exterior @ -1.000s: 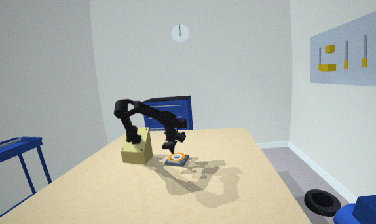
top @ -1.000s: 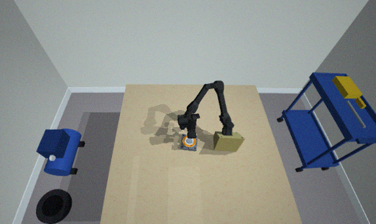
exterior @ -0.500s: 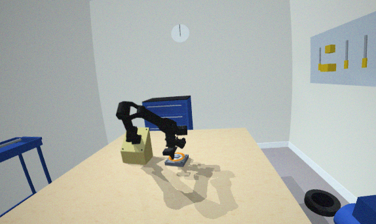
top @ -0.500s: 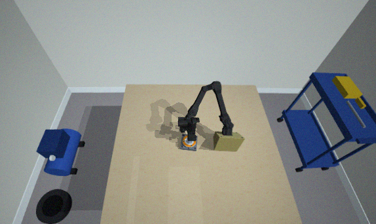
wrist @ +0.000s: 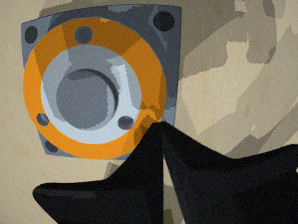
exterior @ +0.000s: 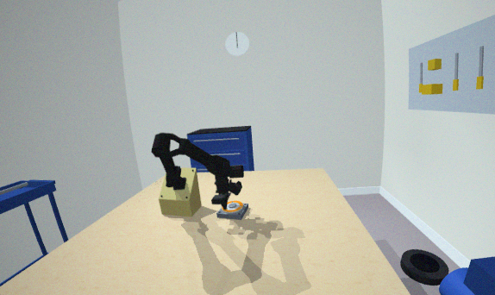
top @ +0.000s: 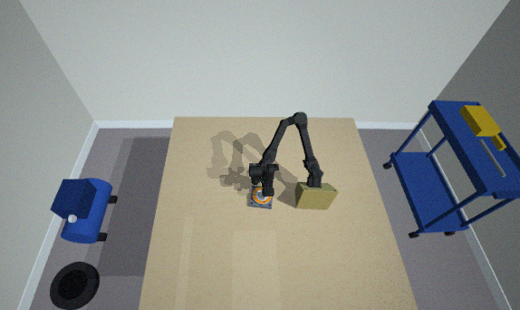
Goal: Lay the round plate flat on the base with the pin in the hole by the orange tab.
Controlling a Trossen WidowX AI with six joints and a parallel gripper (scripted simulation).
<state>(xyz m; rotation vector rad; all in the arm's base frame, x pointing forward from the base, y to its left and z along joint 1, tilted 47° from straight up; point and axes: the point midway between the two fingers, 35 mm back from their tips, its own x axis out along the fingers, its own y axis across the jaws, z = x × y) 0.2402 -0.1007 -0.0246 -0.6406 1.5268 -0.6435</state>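
Right now the square grey base is 4 cm to the left of my gripper tip, 2 cm below it and 2 cm ahead of it.
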